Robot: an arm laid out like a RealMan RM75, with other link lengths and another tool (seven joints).
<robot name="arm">
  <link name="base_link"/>
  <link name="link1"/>
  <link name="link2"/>
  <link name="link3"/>
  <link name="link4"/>
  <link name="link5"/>
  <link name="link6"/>
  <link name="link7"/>
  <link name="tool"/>
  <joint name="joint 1" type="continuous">
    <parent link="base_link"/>
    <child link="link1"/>
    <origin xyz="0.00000 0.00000 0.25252"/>
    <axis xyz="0 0 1"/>
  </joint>
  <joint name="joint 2" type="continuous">
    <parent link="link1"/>
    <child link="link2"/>
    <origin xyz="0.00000 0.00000 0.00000" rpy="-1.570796 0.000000 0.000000"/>
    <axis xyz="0 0 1"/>
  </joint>
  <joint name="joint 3" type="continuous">
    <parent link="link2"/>
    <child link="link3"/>
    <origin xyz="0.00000 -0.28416 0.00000" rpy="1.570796 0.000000 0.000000"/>
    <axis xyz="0 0 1"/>
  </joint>
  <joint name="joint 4" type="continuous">
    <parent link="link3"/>
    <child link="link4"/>
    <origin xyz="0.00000 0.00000 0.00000" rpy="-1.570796 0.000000 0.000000"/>
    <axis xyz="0 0 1"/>
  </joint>
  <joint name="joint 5" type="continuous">
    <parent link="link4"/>
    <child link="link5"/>
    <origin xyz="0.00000 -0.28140 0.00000" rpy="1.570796 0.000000 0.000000"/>
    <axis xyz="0 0 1"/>
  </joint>
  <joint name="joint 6" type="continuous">
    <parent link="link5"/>
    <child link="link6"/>
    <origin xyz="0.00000 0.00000 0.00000" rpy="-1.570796 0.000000 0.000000"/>
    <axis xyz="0 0 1"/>
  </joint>
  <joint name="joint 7" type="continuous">
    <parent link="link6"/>
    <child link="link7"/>
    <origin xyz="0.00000 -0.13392 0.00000" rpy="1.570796 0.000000 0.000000"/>
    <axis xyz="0 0 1"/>
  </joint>
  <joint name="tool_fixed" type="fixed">
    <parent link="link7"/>
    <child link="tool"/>
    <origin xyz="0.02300 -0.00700 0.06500" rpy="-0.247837 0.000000 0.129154"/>
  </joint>
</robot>
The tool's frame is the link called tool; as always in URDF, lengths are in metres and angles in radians. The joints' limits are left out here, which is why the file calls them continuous.
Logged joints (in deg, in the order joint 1, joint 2, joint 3, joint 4, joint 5, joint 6, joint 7), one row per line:
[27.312 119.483 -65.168 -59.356 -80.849 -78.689 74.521]
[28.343 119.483 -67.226 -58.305 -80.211 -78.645 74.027]
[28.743 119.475 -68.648 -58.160 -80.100 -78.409 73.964]
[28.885 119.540 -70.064 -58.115 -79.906 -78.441 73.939]
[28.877 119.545 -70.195 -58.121 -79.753 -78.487 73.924]
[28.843 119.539 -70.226 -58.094 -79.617 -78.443 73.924]
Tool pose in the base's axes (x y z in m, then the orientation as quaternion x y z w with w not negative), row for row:
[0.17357 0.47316 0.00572 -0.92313 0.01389 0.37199 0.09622]
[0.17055 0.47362 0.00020 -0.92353 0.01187 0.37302 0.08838]
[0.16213 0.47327 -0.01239 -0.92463 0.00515 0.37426 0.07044]
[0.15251 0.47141 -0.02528 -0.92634 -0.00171 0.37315 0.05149]
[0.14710 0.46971 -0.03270 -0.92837 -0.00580 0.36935 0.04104]
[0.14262 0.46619 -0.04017 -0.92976 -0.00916 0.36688 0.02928]
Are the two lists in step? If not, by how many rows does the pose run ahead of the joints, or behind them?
The pose runs 2 rows behind the joints: the pose in row i belongs to the joints in row i - 2.
